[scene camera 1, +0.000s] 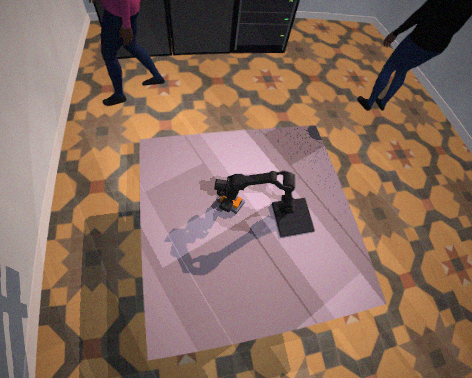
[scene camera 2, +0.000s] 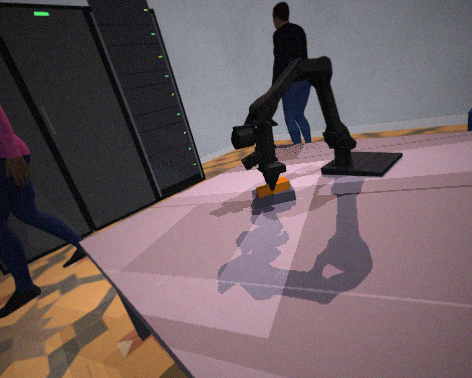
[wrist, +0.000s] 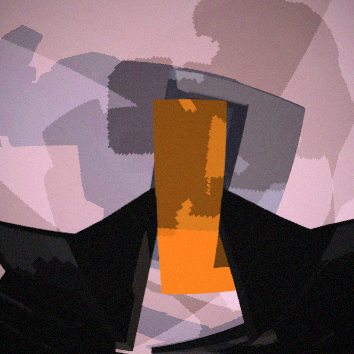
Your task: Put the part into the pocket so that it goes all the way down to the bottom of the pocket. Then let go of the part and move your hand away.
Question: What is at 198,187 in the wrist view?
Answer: An orange part.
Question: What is my gripper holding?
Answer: An orange part.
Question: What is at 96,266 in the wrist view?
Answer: My gripper.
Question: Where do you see a grey pocket block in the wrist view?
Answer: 262,129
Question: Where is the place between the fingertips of my gripper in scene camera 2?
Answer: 271,189
